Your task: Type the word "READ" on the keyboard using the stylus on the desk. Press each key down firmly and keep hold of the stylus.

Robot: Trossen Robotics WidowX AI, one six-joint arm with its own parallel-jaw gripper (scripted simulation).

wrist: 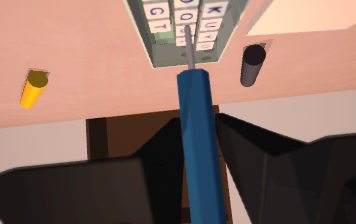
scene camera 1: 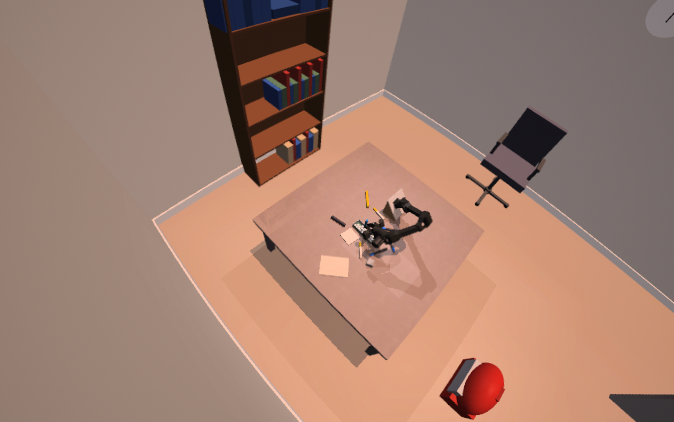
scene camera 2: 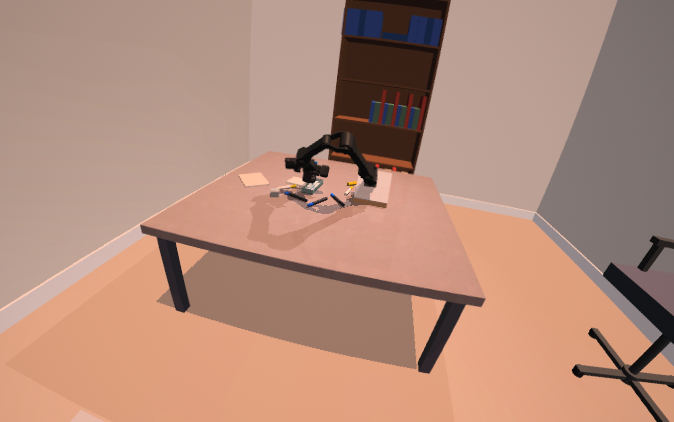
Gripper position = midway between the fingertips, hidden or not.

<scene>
In view: my gripper (wrist: 197, 123) and a dark cylinder (wrist: 253, 57).
Scene camera 2 does not show the dark cylinder, which is hidden by my gripper.
</scene>
